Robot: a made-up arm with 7 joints. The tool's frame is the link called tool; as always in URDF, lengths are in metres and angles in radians. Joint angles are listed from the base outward.
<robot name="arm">
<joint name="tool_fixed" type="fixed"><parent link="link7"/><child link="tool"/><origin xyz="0.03 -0.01 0" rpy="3.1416 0 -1.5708"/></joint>
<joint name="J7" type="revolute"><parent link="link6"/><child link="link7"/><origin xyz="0.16 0.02 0.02" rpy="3.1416 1.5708 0"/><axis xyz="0 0 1"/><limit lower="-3.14" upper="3.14"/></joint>
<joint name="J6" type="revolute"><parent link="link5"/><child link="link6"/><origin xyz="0 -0.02 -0.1" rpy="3.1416 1.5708 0"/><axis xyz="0 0 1"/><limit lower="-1.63" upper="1.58"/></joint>
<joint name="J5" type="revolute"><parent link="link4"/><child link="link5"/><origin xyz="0.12 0.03 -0.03" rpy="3.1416 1.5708 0"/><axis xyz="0 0 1"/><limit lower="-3.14" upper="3.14"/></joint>
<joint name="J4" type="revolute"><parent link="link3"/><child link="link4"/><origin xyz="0.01 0.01 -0.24" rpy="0 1.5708 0"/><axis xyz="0 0 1"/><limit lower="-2.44" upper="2.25"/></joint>
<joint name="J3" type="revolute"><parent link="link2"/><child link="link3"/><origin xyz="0.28 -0.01 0.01" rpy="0 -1.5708 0"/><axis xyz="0 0 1"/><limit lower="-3.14" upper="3.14"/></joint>
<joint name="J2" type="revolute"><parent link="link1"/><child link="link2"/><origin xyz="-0.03 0.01 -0.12" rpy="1.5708 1.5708 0"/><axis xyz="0 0 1"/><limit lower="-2.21" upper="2.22"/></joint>
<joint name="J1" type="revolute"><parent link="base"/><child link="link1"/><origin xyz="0.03 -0.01 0.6" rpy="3.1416 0 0"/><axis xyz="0 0 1"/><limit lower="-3.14" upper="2.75"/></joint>
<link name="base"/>
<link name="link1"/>
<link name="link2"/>
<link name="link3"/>
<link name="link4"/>
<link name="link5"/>
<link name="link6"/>
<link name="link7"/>
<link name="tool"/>
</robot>
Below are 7 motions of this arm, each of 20 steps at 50 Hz.
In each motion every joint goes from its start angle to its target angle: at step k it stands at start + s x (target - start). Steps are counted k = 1, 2, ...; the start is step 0. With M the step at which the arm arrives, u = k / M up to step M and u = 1 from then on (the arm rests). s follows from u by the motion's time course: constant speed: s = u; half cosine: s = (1 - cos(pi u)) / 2; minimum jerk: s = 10 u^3 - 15 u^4 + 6 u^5.
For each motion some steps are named. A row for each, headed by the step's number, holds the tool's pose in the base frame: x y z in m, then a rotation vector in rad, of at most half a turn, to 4 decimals.
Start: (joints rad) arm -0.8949 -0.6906 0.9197 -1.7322 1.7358 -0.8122 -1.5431
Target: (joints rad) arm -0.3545 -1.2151 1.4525 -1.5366 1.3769 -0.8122 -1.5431
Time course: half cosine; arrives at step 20
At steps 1, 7, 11, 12, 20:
1: -0.5402 -0.2211 0.9990 0.1250 -1.6313 -1.3809
7: -0.5891 -0.1268 0.9738 -0.0731 -1.5816 -1.6444
11: -0.6212 -0.0170 0.9490 -0.2661 -1.4615 -1.9269
12: -0.6258 0.0099 0.9431 -0.3065 -1.4224 -1.9937
20: -0.6336 0.1258 0.9159 -0.4394 -1.2130 -2.2730

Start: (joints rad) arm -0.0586 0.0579 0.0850 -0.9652 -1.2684 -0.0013 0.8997
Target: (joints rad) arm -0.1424 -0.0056 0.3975 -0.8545 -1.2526 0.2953 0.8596
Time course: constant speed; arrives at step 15
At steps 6, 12, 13, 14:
6: -0.2419 0.0372 1.5163 -0.3169 -0.8009 0.1977
12: -0.2338 0.0710 1.5240 -0.4351 -0.6959 0.0725
13: -0.2318 0.0760 1.5252 -0.4531 -0.6772 0.0516
14: -0.2296 0.0807 1.5263 -0.4707 -0.6582 0.0307

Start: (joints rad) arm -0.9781 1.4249 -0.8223 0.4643 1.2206 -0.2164 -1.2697
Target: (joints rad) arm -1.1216 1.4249 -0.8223 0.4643 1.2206 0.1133 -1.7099
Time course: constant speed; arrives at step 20
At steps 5, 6, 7, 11, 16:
5: 0.3466 0.7630 0.6440 -0.4041 1.9284 1.7483
6: 0.3412 0.7642 0.6414 -0.3887 1.9558 1.7501
7: 0.3358 0.7654 0.6389 -0.3729 1.9831 1.7514
11: 0.3140 0.7693 0.6291 -0.3052 2.0908 1.7511
16: 0.2866 0.7725 0.6176 -0.2108 2.2212 1.7381

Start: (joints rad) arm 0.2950 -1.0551 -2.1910 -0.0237 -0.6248 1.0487 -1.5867
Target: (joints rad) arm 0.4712 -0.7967 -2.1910 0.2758 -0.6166 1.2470 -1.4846
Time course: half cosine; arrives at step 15
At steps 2, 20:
2: -0.7138 0.2977 0.9384 1.4374 -1.9651 -1.4050
20: -0.5256 0.4123 1.0335 1.1478 -2.4043 -1.3127

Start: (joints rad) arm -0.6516 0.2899 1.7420 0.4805 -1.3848 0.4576 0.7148
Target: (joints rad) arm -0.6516 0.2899 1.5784 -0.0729 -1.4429 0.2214 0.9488
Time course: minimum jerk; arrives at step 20
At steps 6, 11, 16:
6: 0.3434 -0.0307 1.5121 -0.1317 0.8081 -0.3928
11: 0.3025 0.0501 1.5530 -0.3029 0.5559 -0.4219
16: 0.2541 0.1121 1.5715 -0.4064 0.3358 -0.4259

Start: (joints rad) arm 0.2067 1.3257 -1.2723 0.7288 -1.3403 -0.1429 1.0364
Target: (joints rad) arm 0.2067 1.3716 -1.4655 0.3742 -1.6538 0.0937 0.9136
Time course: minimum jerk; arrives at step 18
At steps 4, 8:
4: 0.8237 0.0925 0.8221 1.0200 1.5894 1.4073
8: 0.8403 0.0683 0.8519 1.1557 1.3819 1.5935

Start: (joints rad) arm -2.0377 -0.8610 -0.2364 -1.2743 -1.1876 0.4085 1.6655
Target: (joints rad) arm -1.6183 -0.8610 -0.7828 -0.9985 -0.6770 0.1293 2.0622
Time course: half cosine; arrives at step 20
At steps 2, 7, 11, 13, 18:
2: 0.3957 -0.6833 0.8991 1.9422 -0.8088 0.8726
7: 0.3743 -0.7059 0.9299 1.9346 -0.6309 0.9440
11: 0.3349 -0.7297 0.9738 1.8725 -0.4183 0.9976
13: 0.3104 -0.7393 0.9968 1.8251 -0.3205 1.0065
18: 0.2620 -0.7520 1.0364 1.7280 -0.1693 0.9932

